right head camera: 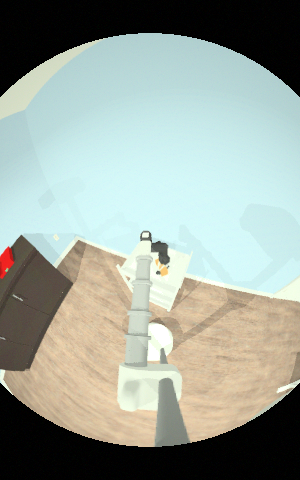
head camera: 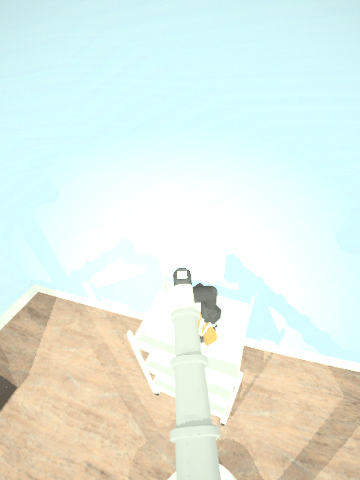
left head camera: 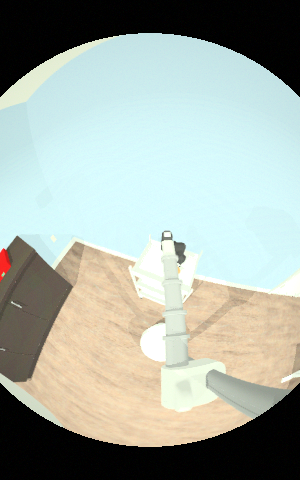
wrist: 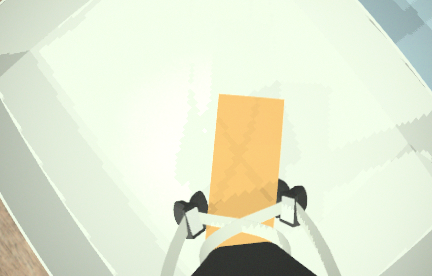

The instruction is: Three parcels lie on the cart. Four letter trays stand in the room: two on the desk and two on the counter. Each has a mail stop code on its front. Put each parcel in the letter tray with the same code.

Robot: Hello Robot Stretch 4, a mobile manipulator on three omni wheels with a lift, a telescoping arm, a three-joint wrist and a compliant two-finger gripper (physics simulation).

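Frame: origin at the robot's base, x ahead, y left, z up, level; metres.
Seen in the pictures: gripper, fingertip midpoint: point(right head camera: 162, 270) point(head camera: 207, 335) point(wrist: 239, 200); robot's base at its link origin: point(right head camera: 152, 340) point(left head camera: 160, 341).
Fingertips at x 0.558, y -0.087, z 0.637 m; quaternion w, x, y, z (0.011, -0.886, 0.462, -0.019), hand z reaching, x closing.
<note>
Offsets run from my fingertips to a thing's middle. "spot": to the spot under its first point.
An orange parcel @[0.023 m ahead, 0.010 m left, 0.023 m up] point(head camera: 210, 337) point(left head camera: 178, 269) point(right head camera: 164, 270) point(wrist: 245, 145) lies on the white cart point(head camera: 231, 325) point(left head camera: 150, 260) point(right head camera: 181, 265) point(wrist: 125, 75). My gripper point(wrist: 239, 200) is over the cart, with its dark fingertips against both long sides of the parcel, near its lower end in the wrist view. It is shut on the parcel. The palm hides the parcel's near end, and no code shows on the face in view. The other two parcels do not show. A red letter tray @[0.213 m back, 1.695 m left, 0.277 m up] point(left head camera: 4, 264) point(right head camera: 6, 262) stands at the far left; its code is too small to read.
The tray stands on a dark brown cabinet @[spot: 0.347 m back, 1.372 m left, 0.173 m down] point(left head camera: 37, 300) point(right head camera: 37, 300) with drawers or doors. The pale blue wall point(head camera: 180, 125) rises right behind the cart. My telescoping arm point(head camera: 190, 390) point(left head camera: 175, 300) point(right head camera: 139, 300) reaches over the cart and hides part of its top.
</note>
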